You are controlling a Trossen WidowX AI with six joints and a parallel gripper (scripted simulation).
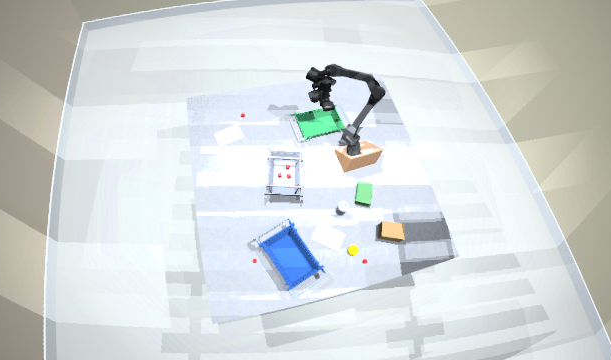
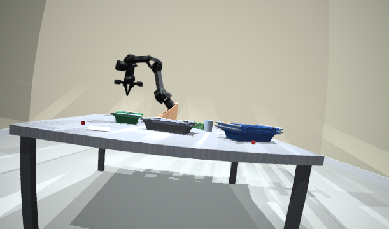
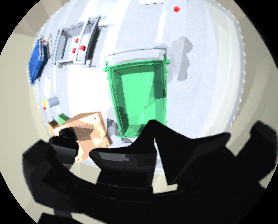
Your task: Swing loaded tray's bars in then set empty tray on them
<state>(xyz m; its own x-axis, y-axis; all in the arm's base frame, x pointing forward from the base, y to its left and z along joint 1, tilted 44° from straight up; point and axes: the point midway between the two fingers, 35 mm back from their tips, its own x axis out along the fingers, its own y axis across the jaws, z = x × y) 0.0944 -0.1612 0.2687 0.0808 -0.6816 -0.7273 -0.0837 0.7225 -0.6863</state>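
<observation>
Now: gripper tip 13 cm above the green tray, 2 cm to the right of it and 1 cm past it. The rest, counted from my gripper tip: grey cylinder (55 cm to the left, 14 cm below, 3 cm ahead); tan block (73 cm to the left, 19 cm behind, 14 cm below); green block (49 cm to the left, 15 cm below, 12 cm behind).
</observation>
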